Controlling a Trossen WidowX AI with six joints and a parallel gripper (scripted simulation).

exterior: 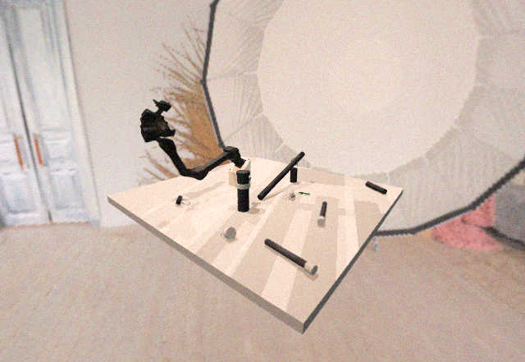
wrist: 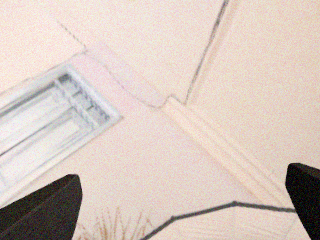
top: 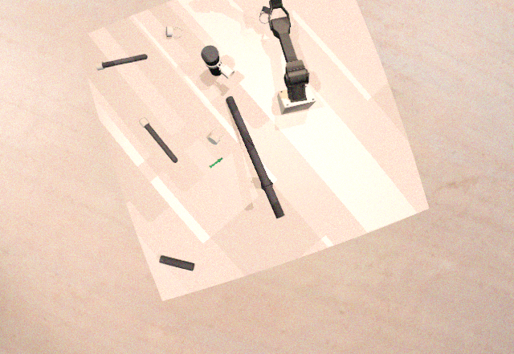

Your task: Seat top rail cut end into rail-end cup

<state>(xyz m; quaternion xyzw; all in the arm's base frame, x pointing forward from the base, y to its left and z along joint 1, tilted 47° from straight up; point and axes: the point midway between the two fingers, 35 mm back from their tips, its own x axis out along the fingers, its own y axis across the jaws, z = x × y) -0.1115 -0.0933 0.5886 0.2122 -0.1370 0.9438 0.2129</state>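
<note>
The brace band with rail-end cup is 400 mm ahead of my gripper tip, 380 mm below it and 320 mm to the left of it. Round my gripper tip: short line post: 820 mm to the left, 410 mm below, 280 mm ahead; green piece: 700 mm to the left, 510 mm below, 490 mm ahead.
</note>
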